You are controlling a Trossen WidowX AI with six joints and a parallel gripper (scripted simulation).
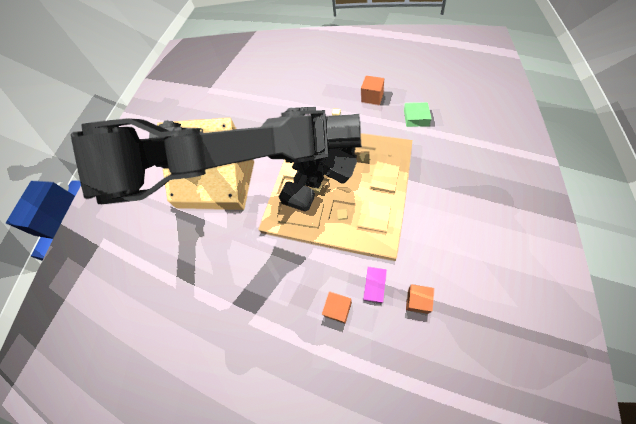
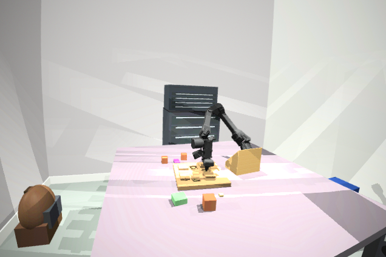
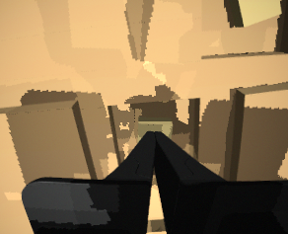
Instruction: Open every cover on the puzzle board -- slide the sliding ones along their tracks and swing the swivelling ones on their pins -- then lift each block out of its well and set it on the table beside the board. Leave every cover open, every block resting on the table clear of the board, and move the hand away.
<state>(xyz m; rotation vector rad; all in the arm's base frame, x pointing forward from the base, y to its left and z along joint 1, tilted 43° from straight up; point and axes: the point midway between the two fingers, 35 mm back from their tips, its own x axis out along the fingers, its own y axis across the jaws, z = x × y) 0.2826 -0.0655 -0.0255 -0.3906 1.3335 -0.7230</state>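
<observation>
My gripper tip is now 50 mm short of the wooden puzzle board. Also, from my gripper tip: orange block (310 mm to the left, 110 mm ahead, 10 mm above); green block (230 mm to the left, 230 mm ahead, 10 mm below).
</observation>
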